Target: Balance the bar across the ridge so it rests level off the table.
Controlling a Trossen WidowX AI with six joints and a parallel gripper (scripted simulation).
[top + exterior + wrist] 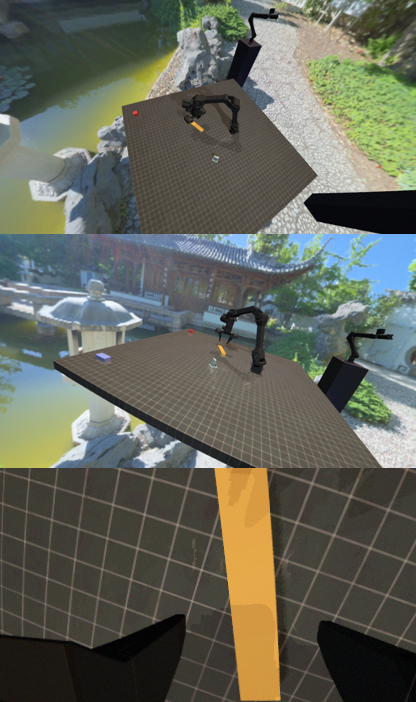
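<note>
My gripper tip is 70 mm above the orange bar. From my gripper tip the other things lie so: small red cube: 440 mm ahead, 300 mm to the right, 60 mm below; purple block: 440 mm ahead, 700 mm to the left, 70 mm below.
</note>
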